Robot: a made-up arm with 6 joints. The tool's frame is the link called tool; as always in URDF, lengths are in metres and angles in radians. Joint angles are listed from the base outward.
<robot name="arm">
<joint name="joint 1" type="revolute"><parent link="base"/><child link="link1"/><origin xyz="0 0 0.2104"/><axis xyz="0 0 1"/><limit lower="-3.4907" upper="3.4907"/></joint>
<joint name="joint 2" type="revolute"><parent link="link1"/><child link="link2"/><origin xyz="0 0 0"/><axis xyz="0 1 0"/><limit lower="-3.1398" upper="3.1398"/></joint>
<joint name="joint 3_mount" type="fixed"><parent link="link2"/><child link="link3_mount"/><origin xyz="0 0 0.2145"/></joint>
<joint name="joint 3" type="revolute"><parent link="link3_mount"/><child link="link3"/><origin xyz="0 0 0.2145"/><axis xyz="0 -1 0"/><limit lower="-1.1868" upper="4.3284"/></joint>
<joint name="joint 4" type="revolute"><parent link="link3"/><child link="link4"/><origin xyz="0 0 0"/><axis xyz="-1 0 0"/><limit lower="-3.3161" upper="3.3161"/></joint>
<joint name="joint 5" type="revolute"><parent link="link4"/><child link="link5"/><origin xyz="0.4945 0 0"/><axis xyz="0 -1 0"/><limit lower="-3.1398" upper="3.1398"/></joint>
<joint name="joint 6" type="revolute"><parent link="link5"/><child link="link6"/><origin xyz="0 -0.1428 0"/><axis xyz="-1 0 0"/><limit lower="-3.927" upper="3.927"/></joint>
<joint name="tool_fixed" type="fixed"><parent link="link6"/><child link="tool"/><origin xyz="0 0 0"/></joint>
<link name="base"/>
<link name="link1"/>
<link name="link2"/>
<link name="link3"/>
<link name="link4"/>
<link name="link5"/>
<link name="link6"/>
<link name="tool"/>
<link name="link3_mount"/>
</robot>
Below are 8 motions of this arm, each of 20 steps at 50 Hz.
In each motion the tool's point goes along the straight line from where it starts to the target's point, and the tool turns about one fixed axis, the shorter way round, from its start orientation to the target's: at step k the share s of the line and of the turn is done. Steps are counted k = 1, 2, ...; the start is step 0. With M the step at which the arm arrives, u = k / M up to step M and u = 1 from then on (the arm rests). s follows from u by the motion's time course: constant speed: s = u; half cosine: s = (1 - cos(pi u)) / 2; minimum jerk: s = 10 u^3 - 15 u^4 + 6 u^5.
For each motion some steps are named. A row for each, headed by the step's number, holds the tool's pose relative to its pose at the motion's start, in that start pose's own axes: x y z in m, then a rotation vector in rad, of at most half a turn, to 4 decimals.
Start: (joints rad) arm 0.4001 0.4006 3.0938 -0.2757 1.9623 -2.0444
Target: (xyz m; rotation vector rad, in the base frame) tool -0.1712 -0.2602 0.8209 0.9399 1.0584 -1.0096
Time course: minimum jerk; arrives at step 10
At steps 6, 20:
6: 0.0284 0.0088 0.0156 -0.1369 0.0287 0.0834
20: 0.0417 0.0129 0.0228 -0.2006 0.0421 0.1223

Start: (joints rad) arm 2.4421 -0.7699 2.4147 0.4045 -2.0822 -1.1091
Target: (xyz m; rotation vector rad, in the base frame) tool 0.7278 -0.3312 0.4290 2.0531 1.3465 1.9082
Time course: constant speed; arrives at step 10
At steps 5, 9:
5: 0.0140 -0.0213 0.0353 0.0550 -0.0109 -0.0193
9: 0.0253 -0.0383 0.0635 0.0990 -0.0196 -0.0348

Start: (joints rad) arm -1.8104 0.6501 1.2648 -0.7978 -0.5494 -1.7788
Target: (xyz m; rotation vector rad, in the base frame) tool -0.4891 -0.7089 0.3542 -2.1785 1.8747 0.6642
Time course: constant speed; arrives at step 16
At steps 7, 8, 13, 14, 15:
7: -0.0352 -0.0404 0.1928 0.2397 -0.2731 -0.1096
8: -0.0402 -0.0461 0.2203 0.2740 -0.3121 -0.1252
13: -0.0653 -0.0750 0.3580 0.4452 -0.5072 -0.2035
14: -0.0704 -0.0807 0.3856 0.4794 -0.5462 -0.2192
15: -0.0754 -0.0865 0.4131 0.5137 -0.5852 -0.2348

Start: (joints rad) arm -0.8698 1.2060 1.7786 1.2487 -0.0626 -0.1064
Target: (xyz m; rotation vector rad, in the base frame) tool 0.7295 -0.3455 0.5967 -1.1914 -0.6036 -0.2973
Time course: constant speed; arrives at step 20
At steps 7, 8, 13, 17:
7: -0.0377 0.0933 0.1013 0.1500 -0.2917 0.0931
8: -0.0430 0.1066 0.1158 0.1715 -0.3334 0.1064
13: -0.0699 0.1733 0.1882 0.2786 -0.5418 0.1729
17: -0.0914 0.2266 0.2460 0.3643 -0.7085 0.2262

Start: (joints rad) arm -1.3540 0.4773 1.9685 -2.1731 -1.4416 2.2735
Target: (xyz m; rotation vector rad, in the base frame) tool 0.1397 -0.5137 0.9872 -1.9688 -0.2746 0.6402
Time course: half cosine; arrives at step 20
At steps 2, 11, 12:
2: -0.0039 0.0029 -0.0014 0.0066 0.0008 0.0143
11: -0.0914 0.0688 -0.0333 0.1558 0.0199 0.3388
12: -0.1034 0.0778 -0.0377 0.1763 0.0225 0.3835

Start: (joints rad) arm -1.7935 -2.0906 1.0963 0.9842 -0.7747 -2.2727
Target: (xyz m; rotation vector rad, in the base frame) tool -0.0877 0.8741 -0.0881 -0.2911 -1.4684 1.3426
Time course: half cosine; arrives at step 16
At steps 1, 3, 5, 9, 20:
1: 0.0011 -0.0008 0.0015 0.0063 -0.0002 -0.0019
3: 0.0097 -0.0069 0.0130 0.0553 -0.0014 -0.0163
5: 0.0257 -0.0181 0.0342 0.1458 -0.0037 -0.0429
9: 0.0691 -0.0486 0.0920 0.3921 -0.0099 -0.1153
20: 0.1157 -0.0813 0.1540 0.6562 -0.0165 -0.1930

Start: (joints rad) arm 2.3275 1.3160 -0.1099 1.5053 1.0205 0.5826
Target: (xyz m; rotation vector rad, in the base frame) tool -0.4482 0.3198 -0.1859 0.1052 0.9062 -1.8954
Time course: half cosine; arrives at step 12
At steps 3, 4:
3: 0.0154 0.0090 0.0126 -0.0109 -0.0396 0.0291
4: 0.0263 0.0154 0.0215 -0.0185 -0.0676 0.0497

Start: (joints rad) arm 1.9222 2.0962 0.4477 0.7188 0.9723 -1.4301
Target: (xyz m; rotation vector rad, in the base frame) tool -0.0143 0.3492 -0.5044 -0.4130 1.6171 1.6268
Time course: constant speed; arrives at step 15
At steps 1, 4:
1: -0.0036 -0.0024 -0.0045 -0.0088 0.0024 -0.0088
4: -0.0144 -0.0095 -0.0181 -0.0351 0.0096 -0.0354

